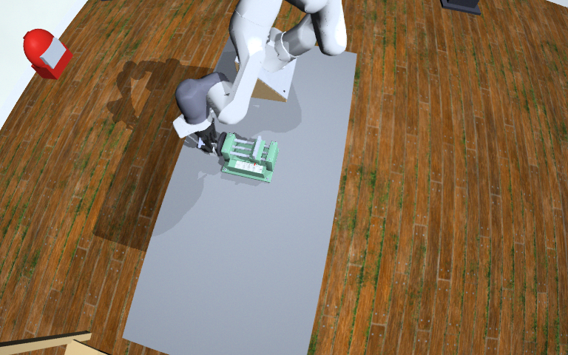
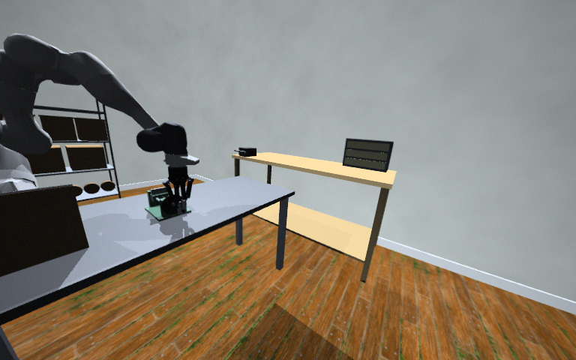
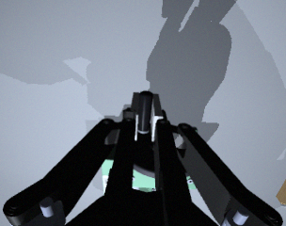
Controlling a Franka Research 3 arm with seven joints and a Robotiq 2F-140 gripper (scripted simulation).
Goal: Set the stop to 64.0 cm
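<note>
Right now my hand is 20 mm to the right of the dark handwheel and 10 mm above it. The rest, counted from my hand: stop carriage (10 mm ahead, 180 mm to the left, 30 mm above).
</note>
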